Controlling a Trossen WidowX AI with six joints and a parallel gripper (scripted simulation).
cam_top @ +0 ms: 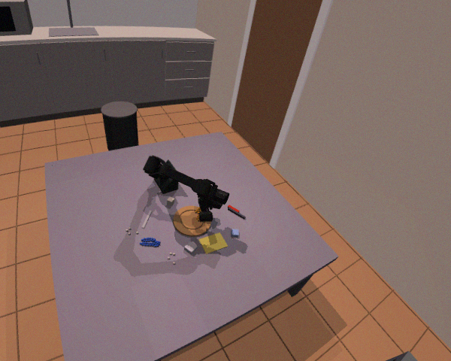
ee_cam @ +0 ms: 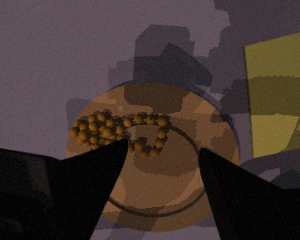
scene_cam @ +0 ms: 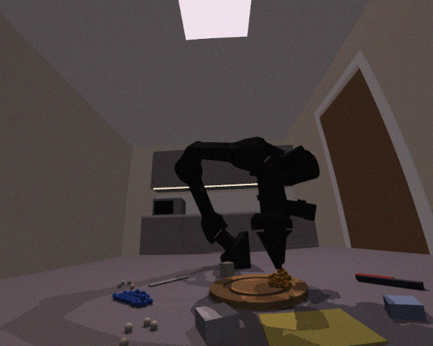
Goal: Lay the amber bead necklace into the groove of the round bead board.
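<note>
The round wooden bead board is 3 cm behind my gripper tip, 4 cm to the right of it and 4 cm below it. From my gripper tip the other things lie so: blue block: 14 cm ahead, 11 cm to the left, 4 cm below; grey block: 11 cm ahead, 14 cm to the right, 4 cm below; yellow pad: 14 cm ahead, 2 cm to the right, 5 cm below.
</note>
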